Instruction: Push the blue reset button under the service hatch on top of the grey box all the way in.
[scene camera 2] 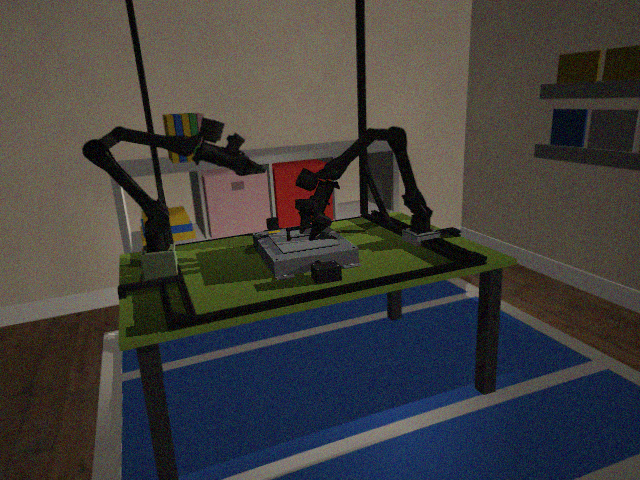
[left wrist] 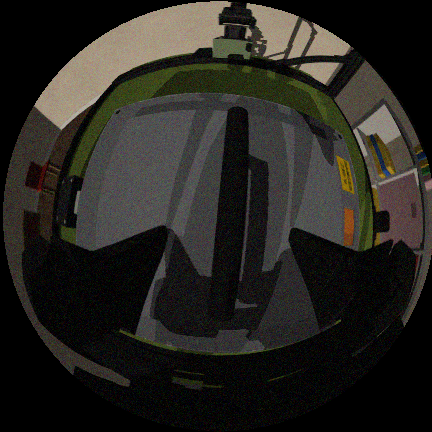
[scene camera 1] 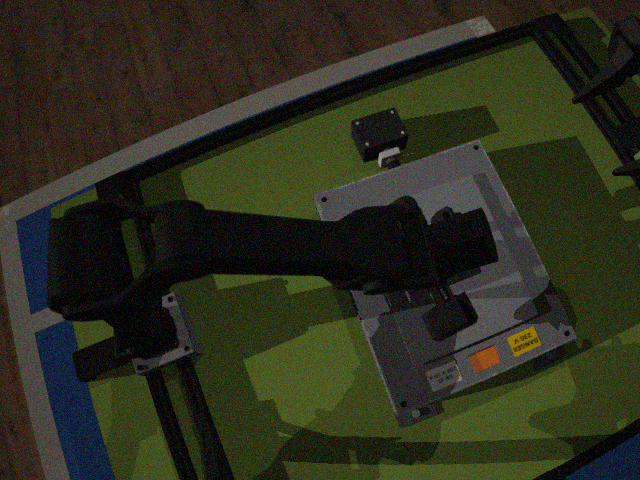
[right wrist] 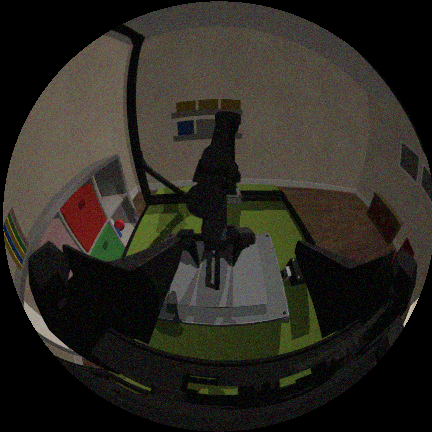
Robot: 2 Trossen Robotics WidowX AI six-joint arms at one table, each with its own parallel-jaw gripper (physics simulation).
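The grey box [scene camera 1: 413, 170] [scene camera 2: 299, 266] [left wrist: 117, 175] [right wrist: 276, 280] lies on the green table with its service hatch [left wrist: 145, 175] looking closed. A black handle [scene camera 2: 288, 234] [left wrist: 236, 190] [right wrist: 213, 277] stands up from the hatch. The blue reset button does not show in any view. My left gripper [scene camera 2: 314, 235] [left wrist: 230, 233] is open and low over the hatch, with the handle bar running between its fingers in the left wrist view; nothing is held. In scene camera 1 its arm hides the fingers and handle. My right gripper [scene camera 1: 595, 135] [scene camera 2: 262, 168] is open and empty, raised well above the table.
A small black box [scene camera 1: 379, 131] [scene camera 2: 325, 271] [right wrist: 296, 271] with a white connector [scene camera 1: 388, 156] stands close beside the grey box. Yellow [scene camera 1: 523, 341] and orange labels [scene camera 1: 484, 358] mark one edge of the box top. A small dark object [scene camera 2: 272, 223] shows behind the box.
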